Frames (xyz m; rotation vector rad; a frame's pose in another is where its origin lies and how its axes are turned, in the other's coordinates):
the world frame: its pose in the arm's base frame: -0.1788 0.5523 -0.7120 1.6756 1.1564 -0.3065
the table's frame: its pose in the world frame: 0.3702 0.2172 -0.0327 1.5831 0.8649 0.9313
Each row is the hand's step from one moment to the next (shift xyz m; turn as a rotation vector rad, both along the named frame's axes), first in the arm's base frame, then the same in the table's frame.
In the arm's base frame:
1: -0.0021 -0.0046 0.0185 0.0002 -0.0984 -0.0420
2: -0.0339 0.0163 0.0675 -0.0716 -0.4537 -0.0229
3: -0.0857 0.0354 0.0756 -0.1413 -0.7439 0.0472
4: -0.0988 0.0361 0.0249 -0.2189 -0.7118 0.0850
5: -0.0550 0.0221 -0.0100 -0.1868 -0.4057 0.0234
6: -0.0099 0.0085 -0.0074 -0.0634 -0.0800 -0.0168
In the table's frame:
1: 0.0007 -0.0076 -0.0176 -0.0188 0.1020 -0.0262
2: -0.0191 -0.0590 -0.0462 -0.1269 0.3564 -0.2615
3: -0.0660 -0.0891 -0.0448 -0.2162 0.5302 -0.4977
4: -0.0878 -0.0628 -0.0052 -0.2815 0.4673 -0.5140
5: -0.0529 -0.0226 0.0173 -0.2255 0.2685 -0.2777
6: -0.0100 -0.0044 0.0103 -0.0743 0.0601 -0.0397

